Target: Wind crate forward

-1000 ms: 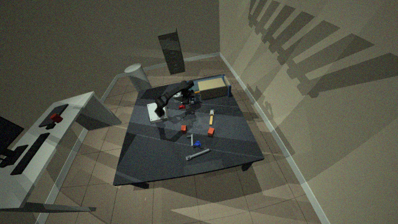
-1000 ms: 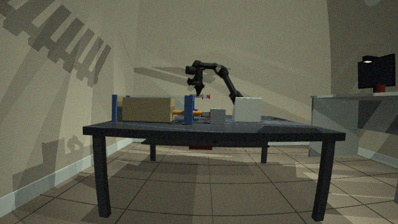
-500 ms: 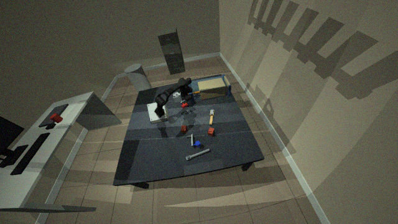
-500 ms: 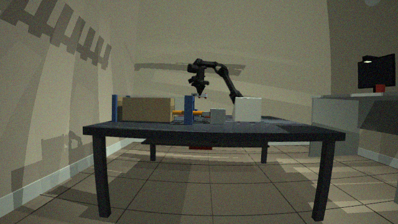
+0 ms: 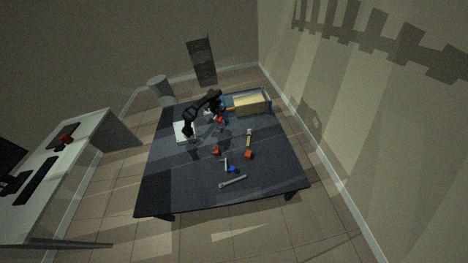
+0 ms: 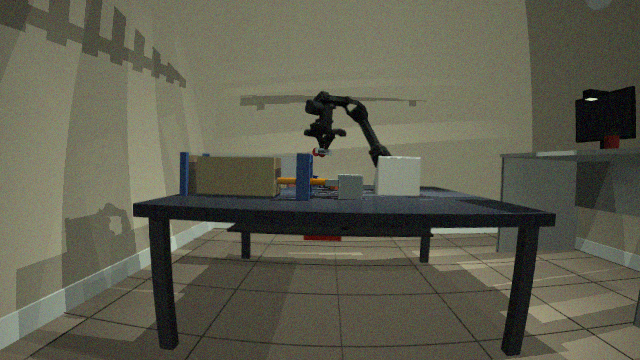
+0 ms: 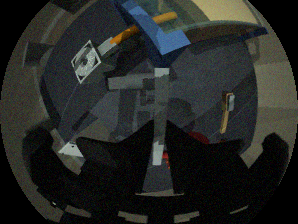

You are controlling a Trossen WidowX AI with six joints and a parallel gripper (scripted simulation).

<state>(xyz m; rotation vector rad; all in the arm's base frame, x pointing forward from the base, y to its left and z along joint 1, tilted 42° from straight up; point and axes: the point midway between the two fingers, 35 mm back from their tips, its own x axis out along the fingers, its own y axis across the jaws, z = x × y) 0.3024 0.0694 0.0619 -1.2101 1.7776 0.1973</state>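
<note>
My gripper tip is now 2 cm to the left of the crank arm. Also, from my gripper tip: grey winch (21 cm to the left, 15 cm below, 10 cm behind); red knob (7 cm to the right); blue frame (19 cm to the left, 8 cm ahead, 7 cm below).
</note>
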